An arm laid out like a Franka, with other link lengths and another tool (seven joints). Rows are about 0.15 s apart.
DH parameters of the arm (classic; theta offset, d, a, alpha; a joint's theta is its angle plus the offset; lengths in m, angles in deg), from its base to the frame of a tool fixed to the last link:
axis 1: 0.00 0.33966 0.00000 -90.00
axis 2: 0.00 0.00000 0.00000 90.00
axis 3: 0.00 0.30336 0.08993 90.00
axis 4: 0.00 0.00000 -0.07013 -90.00
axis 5: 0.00 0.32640 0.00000 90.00
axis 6: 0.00 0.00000 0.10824 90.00
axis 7: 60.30 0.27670 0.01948 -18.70
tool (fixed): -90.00 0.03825 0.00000 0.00
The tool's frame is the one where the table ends.
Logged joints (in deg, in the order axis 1, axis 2, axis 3, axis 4, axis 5, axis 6, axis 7), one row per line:
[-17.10 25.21 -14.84 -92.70 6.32 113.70 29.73]
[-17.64 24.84 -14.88 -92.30 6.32 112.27 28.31]
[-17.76 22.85 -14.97 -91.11 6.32 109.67 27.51]
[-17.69 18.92 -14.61 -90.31 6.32 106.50 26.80]
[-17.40 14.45 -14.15 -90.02 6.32 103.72 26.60]
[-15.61 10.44 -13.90 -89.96 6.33 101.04 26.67]
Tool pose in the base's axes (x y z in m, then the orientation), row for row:
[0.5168 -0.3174 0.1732 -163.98 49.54 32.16]
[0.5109 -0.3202 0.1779 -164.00 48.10 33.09]
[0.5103 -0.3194 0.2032 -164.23 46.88 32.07]
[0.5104 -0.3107 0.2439 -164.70 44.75 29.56]
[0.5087 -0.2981 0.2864 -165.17 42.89 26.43]
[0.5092 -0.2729 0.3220 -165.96 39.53 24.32]
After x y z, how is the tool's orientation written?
As a rotation vector, in degrees.
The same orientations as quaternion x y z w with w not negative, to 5 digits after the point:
[-0.93966 0.28388 0.18429 0.04979]
[-0.94083 0.27594 0.18983 0.05162]
[-0.94368 0.26938 0.18428 0.05430]
[-0.94919 0.25790 0.17036 0.05920]
[-0.95455 0.24787 0.15274 0.06381]
[-0.96089 0.22887 0.14081 0.06690]

